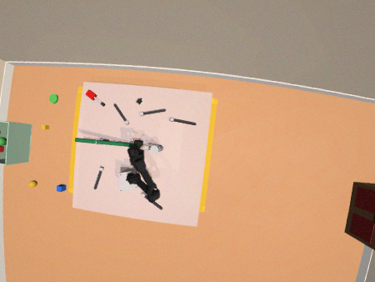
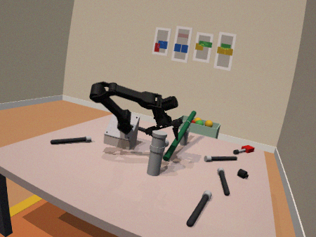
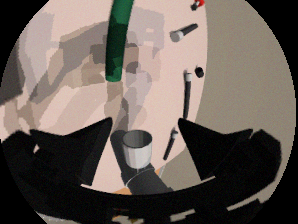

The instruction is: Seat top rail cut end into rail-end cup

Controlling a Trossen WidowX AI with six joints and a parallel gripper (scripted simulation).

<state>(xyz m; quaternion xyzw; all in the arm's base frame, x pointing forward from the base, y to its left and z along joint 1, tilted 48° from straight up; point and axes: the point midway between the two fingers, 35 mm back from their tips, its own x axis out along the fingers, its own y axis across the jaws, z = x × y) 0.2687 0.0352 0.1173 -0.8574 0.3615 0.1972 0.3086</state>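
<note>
Now: the pale cup 60 mm to the right of my gripper tip and 10 mm behind it. The rest, counted from my gripper tip: small grey post: 400 mm to the left, 60 mm behind, 20 mm below; black cap: 390 mm ahead, 160 mm to the left, 110 mm below.
</note>
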